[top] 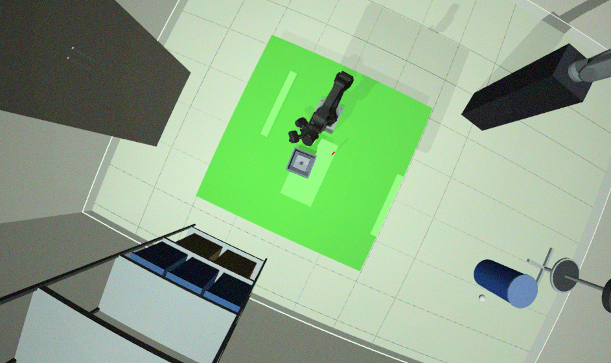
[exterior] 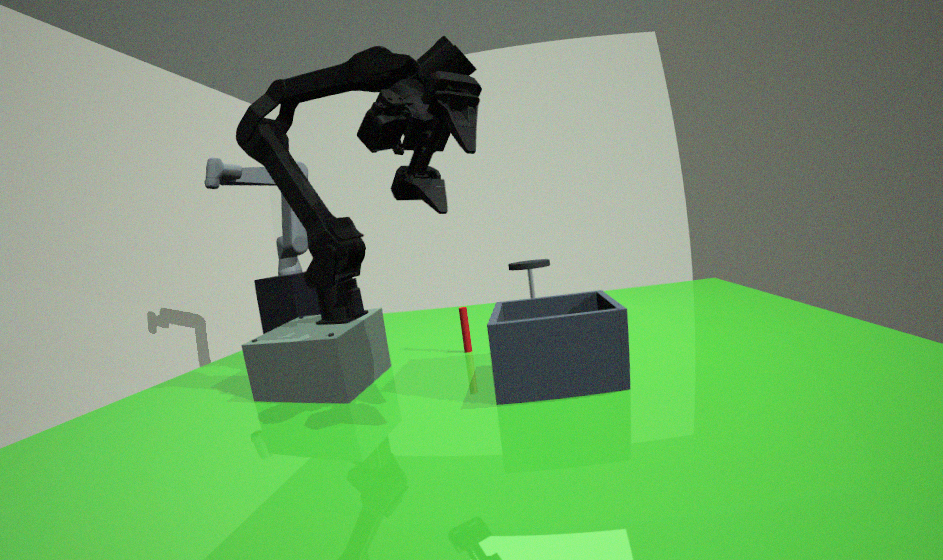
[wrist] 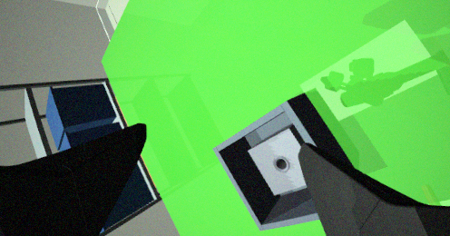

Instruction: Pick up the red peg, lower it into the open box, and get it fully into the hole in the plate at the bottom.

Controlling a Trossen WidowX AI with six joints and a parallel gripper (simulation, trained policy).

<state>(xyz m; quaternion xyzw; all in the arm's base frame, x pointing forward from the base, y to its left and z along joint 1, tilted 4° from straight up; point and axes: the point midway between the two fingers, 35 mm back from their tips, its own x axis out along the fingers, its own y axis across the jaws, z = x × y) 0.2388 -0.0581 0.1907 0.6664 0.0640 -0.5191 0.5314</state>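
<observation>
My gripper tip is 10 cm past the red peg, 23 cm to the right of it and 22 cm above it. From my gripper tip the other things lie so: dark grey box 8 cm ahead, 9 cm to the left, 23 cm below; plate 8 cm ahead, 9 cm to the left, 21 cm below.
</observation>
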